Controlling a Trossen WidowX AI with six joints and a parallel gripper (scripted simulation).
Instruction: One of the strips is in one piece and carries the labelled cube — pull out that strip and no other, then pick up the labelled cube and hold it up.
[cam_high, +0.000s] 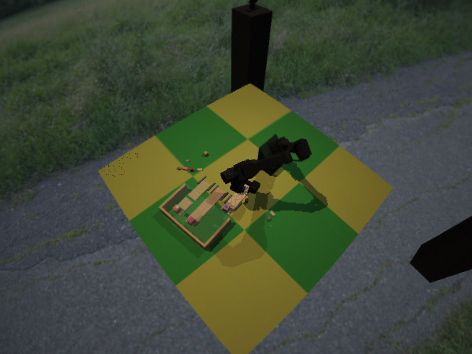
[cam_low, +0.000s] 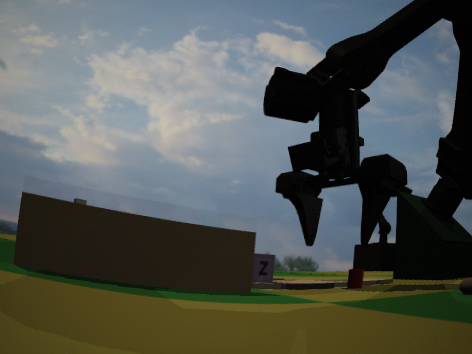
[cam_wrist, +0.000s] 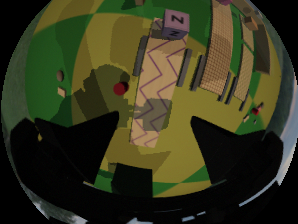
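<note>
My gripper tip is now 20 mm short of the tan strip, 10 mm to the right of it and 50 mm above it. From my gripper tip the other things lie so: labelled cube: 120 mm ahead, 30 mm to the left, 30 mm below; small piece: 50 mm behind, 200 mm to the left, 50 mm below.
</note>
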